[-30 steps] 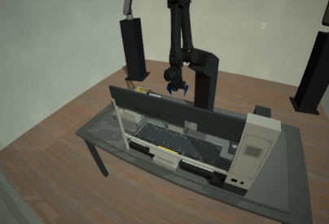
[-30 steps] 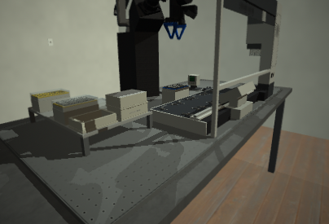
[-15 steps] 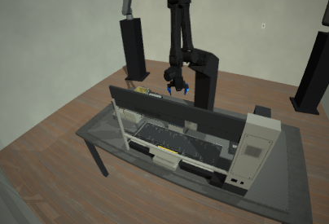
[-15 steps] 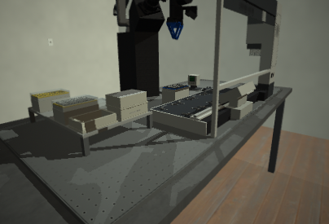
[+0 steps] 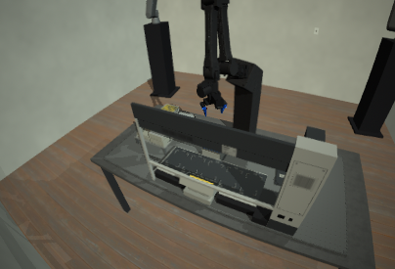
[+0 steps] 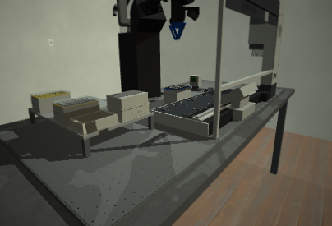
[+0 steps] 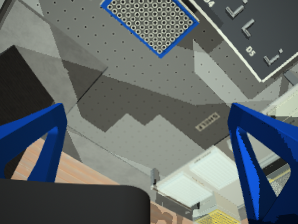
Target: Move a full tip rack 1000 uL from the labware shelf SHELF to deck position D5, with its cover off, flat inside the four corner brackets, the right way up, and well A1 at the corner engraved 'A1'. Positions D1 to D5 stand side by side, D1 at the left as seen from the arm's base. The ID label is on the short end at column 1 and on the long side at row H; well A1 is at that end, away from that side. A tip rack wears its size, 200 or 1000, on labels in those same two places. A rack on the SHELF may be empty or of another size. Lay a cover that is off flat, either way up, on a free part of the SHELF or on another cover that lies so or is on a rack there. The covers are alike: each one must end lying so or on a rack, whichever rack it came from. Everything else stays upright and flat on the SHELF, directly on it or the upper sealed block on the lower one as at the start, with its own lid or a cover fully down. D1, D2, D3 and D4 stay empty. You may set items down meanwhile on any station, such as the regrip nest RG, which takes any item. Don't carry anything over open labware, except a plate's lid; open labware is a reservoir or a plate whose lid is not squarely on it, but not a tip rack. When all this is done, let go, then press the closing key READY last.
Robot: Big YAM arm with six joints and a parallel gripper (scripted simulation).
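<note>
Right now my hand is 1 cm to the right of the tip rack and 27 cm above it. Also, from my hand: dark gantry beam 36 cm ahead, 5 cm to the left, 16 cm above; then gantry post 31 cm ahead, 30 cm to the right, 12 cm below; then pale block 1 cm ahead, 40 cm to the right, 23 cm below.
</note>
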